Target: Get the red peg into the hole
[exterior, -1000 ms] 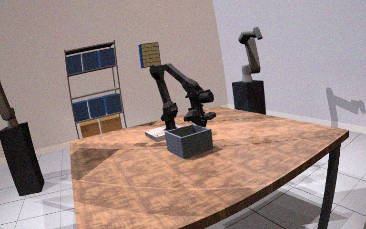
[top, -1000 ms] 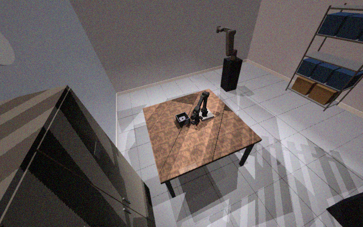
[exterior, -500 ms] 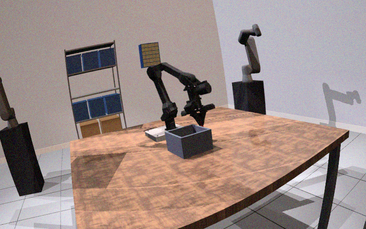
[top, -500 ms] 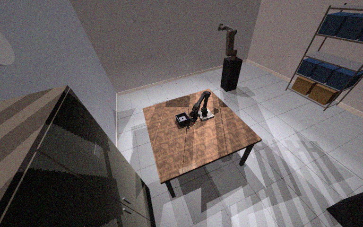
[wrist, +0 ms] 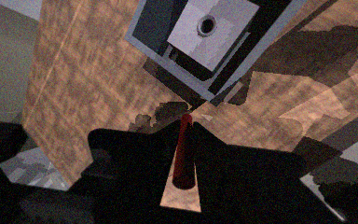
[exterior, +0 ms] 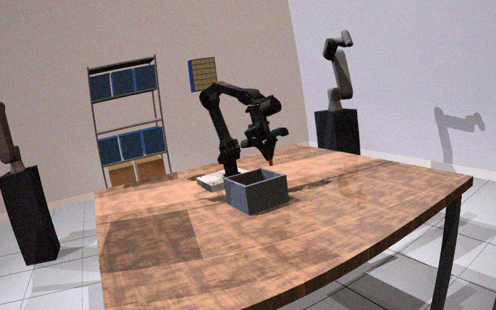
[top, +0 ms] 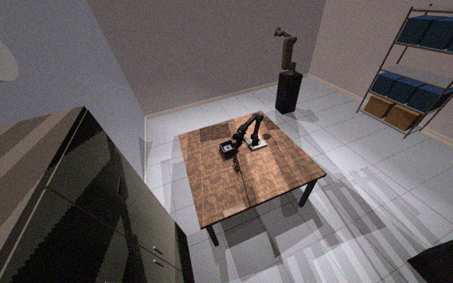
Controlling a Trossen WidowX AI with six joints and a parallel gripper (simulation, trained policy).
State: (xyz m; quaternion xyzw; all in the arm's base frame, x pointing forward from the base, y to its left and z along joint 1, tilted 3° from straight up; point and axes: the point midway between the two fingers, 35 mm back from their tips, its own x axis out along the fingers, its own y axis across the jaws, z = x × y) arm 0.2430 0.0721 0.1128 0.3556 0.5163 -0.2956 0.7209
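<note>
My gripper tip is now 10 cm to the left of the white plate, 8 cm short of it and 8 cm above it. Round my gripper tip: blue-grey box 10 cm to the right, 9 cm below, 8 cm ahead; red peg 2 cm above, 1 cm behind.
</note>
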